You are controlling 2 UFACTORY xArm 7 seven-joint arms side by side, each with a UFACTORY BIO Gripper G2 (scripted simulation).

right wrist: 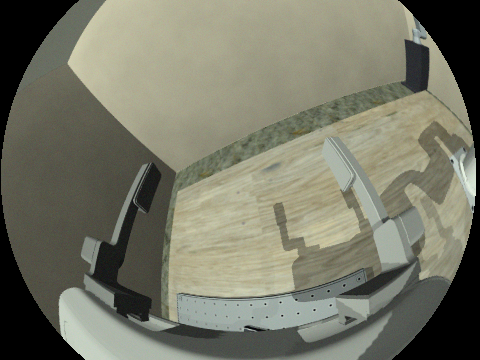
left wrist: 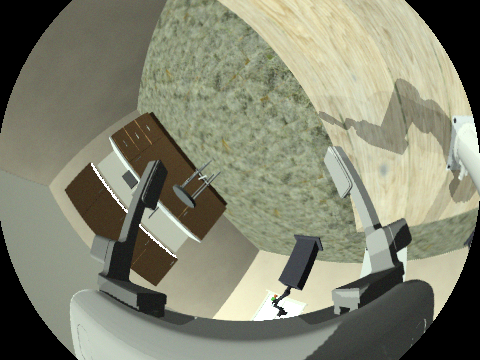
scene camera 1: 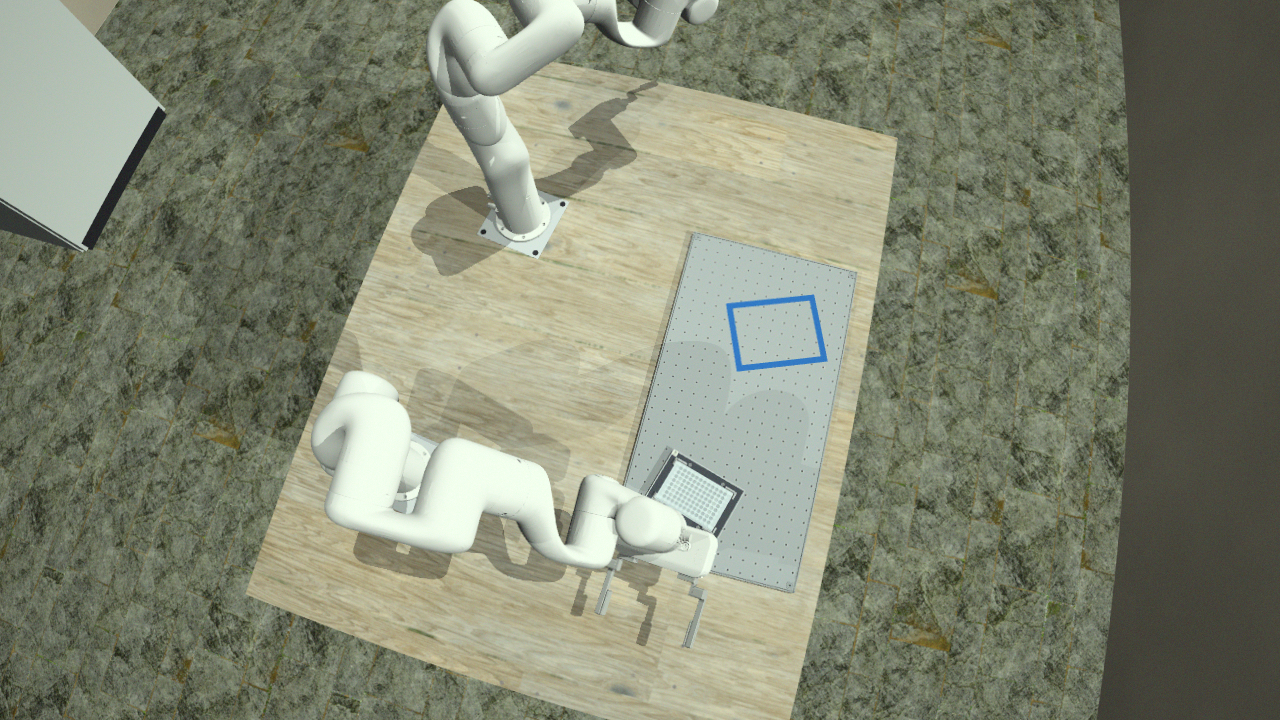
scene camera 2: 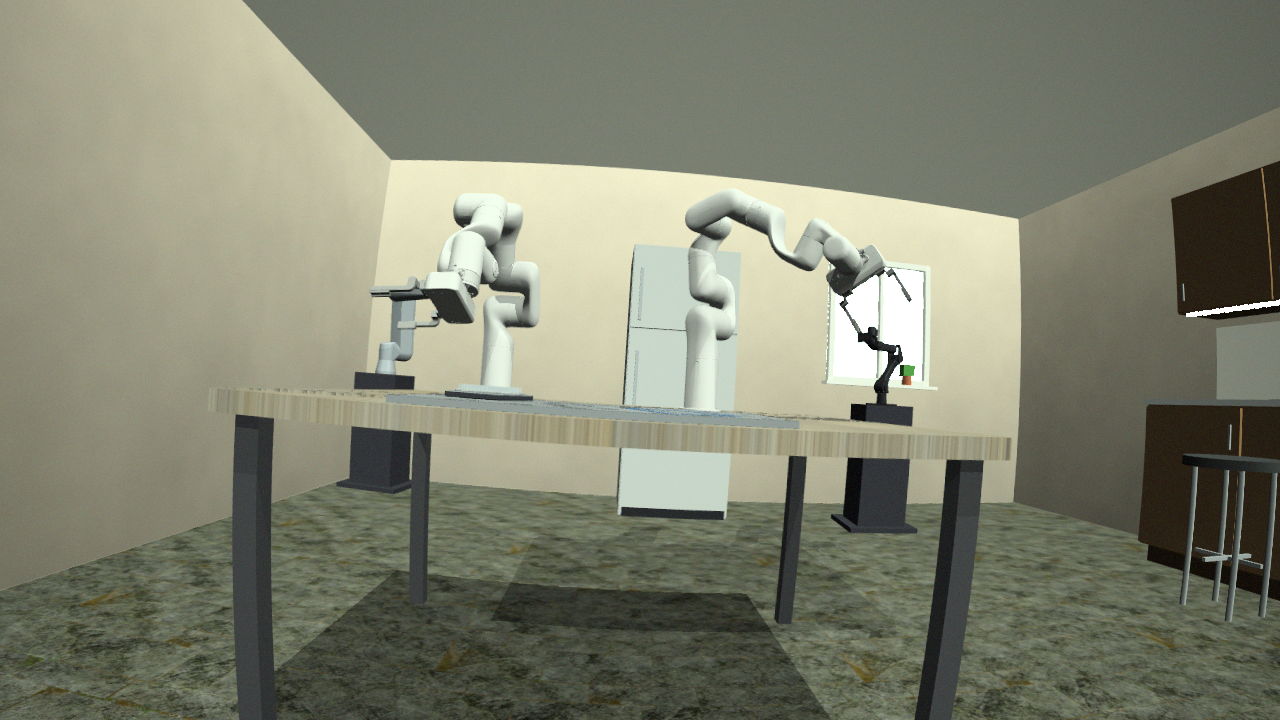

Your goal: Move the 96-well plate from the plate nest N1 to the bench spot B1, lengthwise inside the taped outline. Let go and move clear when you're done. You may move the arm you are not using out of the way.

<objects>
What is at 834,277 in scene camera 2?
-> My left gripper.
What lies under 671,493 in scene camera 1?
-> A clear 96-well plate.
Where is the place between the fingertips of my right gripper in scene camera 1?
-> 642,630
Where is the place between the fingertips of my right gripper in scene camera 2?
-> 385,309
</objects>
